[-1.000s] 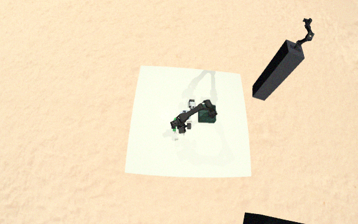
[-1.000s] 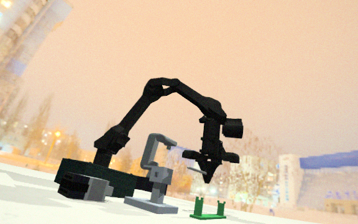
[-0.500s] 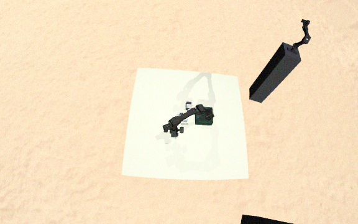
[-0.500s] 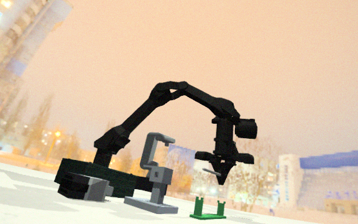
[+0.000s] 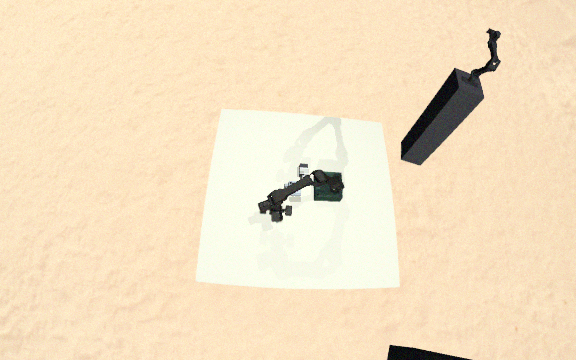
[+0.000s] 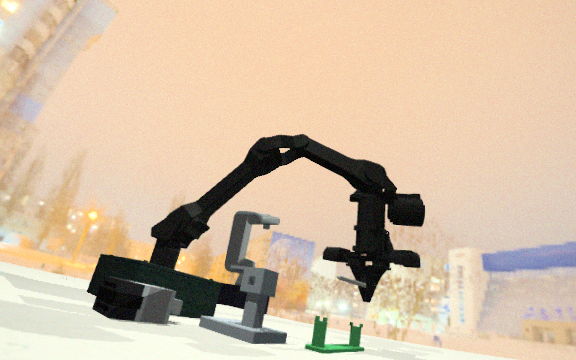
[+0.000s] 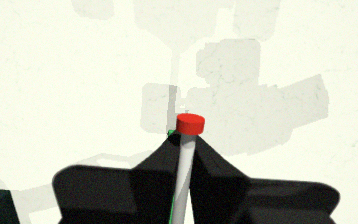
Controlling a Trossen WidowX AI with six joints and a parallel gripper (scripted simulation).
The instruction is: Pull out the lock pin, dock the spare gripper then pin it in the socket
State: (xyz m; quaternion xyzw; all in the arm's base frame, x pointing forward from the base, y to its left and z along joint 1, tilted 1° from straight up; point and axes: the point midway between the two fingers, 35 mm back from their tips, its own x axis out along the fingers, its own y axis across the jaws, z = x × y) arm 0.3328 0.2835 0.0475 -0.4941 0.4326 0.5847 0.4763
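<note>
Right now my gripper tip is 20 mm short of the green cradle, 100 mm to the left of it and 60 mm above it. Also, from my gripper tip: spare gripper (100 mm behind, 370 mm to the right, 60 mm below); grey mount (60 mm behind, 230 mm to the right, 30 mm below).
</note>
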